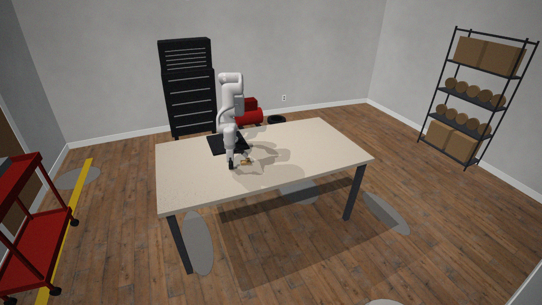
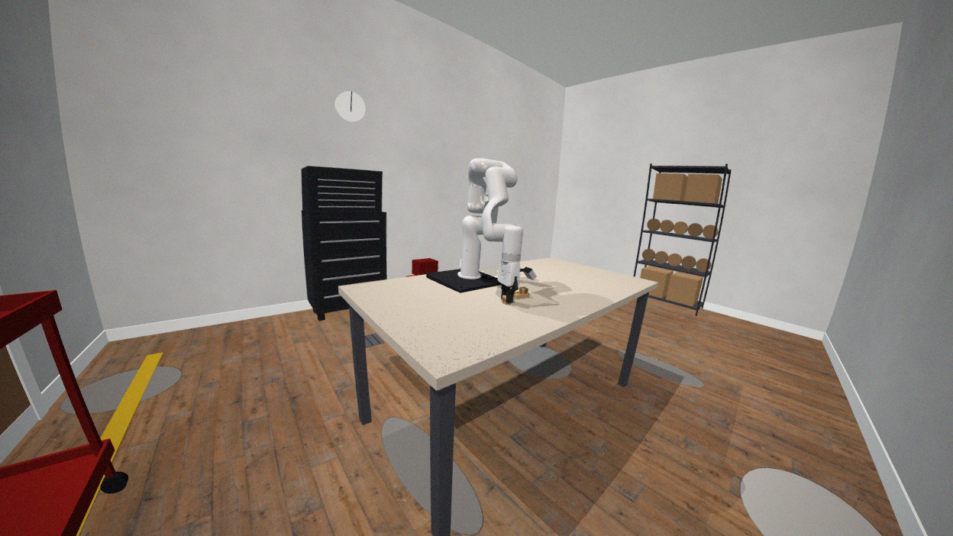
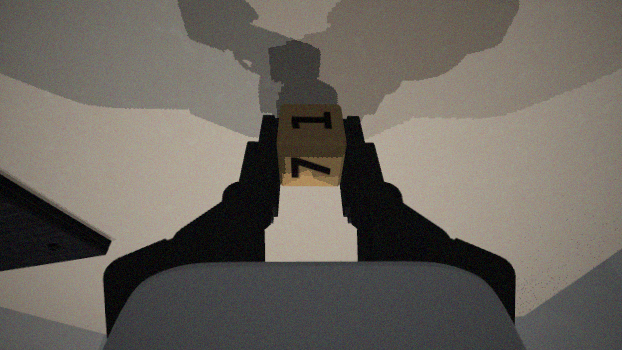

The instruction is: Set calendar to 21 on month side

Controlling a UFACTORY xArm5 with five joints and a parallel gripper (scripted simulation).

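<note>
My hand is 2 cm above the wooden digit cube. From my hand the other things lie so: wooden tray: 11 cm to the left, 4 cm behind, 2 cm below.
</note>
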